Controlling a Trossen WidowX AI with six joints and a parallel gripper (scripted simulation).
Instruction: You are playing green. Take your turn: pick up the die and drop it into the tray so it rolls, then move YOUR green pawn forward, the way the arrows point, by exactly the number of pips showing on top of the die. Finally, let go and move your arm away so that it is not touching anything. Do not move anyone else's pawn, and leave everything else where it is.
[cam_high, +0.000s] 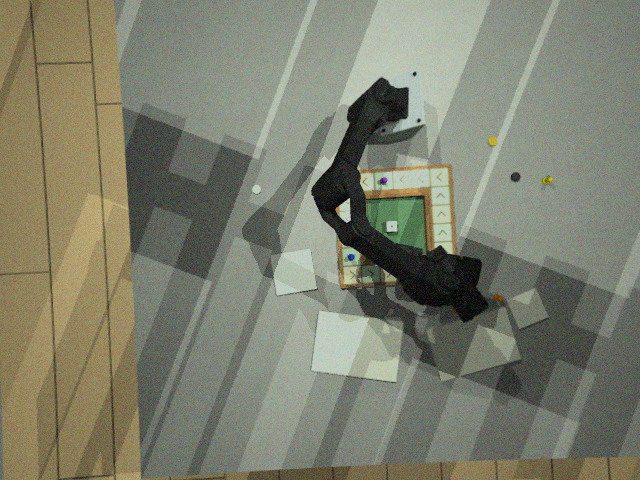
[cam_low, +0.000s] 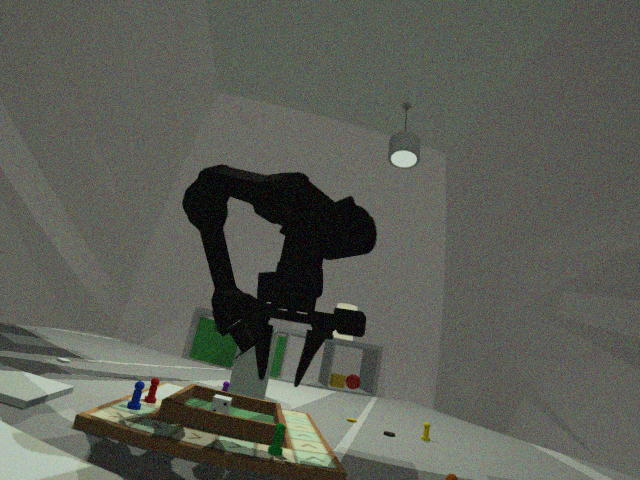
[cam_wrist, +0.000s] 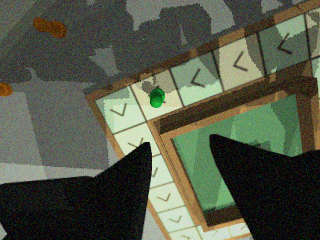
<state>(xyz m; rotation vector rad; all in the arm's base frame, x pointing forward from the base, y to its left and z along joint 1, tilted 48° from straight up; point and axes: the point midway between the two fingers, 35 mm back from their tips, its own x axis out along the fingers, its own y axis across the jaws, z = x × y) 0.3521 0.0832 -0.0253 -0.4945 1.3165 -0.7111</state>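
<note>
My gripper tip is now 20 mm short of the green pawn, 10 mm to the right of it and 60 mm above it. Round my gripper tip: green tray (80 mm behind, 60 mm to the right, 80 mm below); then blue pawn (10 mm behind, 170 mm to the right, 60 mm below); then white die (80 mm behind, 70 mm to the right, 60 mm below).
</note>
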